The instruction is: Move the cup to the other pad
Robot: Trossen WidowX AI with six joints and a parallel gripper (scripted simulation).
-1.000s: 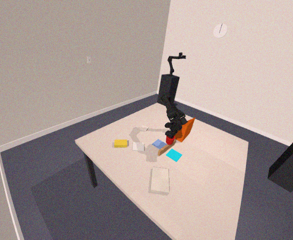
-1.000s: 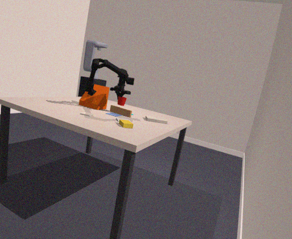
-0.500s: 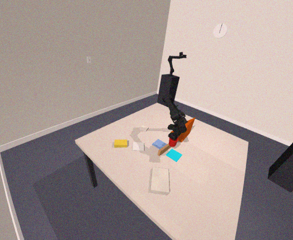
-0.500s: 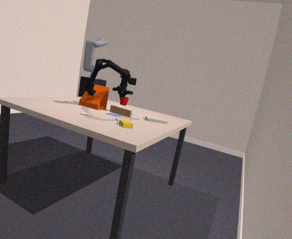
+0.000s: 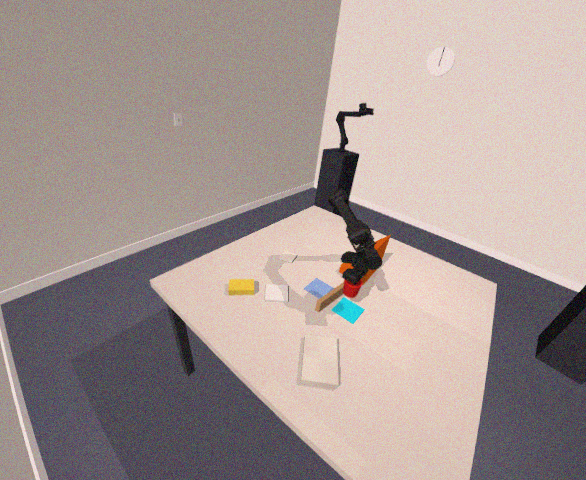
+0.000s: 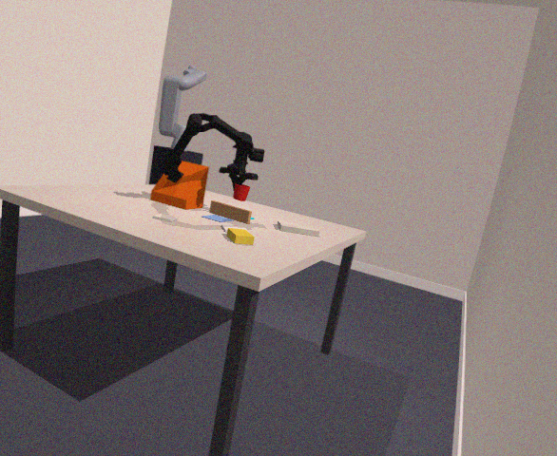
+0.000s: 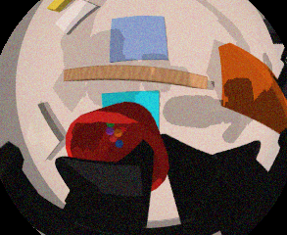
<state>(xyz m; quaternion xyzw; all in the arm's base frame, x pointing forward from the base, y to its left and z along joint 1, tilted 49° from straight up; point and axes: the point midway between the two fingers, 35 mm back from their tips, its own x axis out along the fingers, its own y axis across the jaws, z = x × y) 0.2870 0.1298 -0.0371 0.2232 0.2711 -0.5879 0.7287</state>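
The cyan pad lies 130 mm below my gripper tip, 30 mm ahead of it and 20 mm to the left of it. Round my gripper tip: wooden bar (100 mm below, 60 mm to the right, 40 mm ahead); then blue pad (150 mm to the right, 130 mm below, 40 mm ahead); then red cup (30 mm ahead).
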